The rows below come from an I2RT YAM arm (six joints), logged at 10 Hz.
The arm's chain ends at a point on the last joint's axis. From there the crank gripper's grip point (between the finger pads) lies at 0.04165 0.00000 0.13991 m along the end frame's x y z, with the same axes.
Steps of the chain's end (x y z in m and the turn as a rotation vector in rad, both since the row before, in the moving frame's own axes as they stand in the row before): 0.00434 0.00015 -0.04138 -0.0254 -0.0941 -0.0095; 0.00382 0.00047 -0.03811 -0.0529 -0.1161 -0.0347; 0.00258 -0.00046 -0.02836 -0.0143 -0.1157 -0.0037; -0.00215 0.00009 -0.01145 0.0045 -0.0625 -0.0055; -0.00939 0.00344 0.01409 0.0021 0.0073 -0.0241; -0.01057 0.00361 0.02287 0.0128 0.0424 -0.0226; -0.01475 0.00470 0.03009 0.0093 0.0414 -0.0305; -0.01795 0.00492 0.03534 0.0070 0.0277 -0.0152; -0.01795 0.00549 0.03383 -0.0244 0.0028 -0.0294
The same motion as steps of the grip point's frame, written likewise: -0.00897 0.00342 -0.03813 -0.0254 -0.0941 -0.0095; -0.01255 0.00682 -0.03439 -0.0529 -0.1161 -0.0347; -0.01385 0.00145 -0.02450 -0.0143 -0.1157 -0.0037; -0.01097 -0.00075 -0.00912 0.0045 -0.0625 -0.0055; -0.00839 0.00213 0.01378 0.0021 0.0073 -0.0241; -0.00471 0.00082 0.02096 0.0128 0.0424 -0.0226; -0.00904 0.00205 0.02823 0.0093 0.0414 -0.0305; -0.01410 0.00328 0.03413 0.0070 0.0277 -0.0152; -0.01753 0.00767 0.03369 -0.0244 0.0028 -0.0294
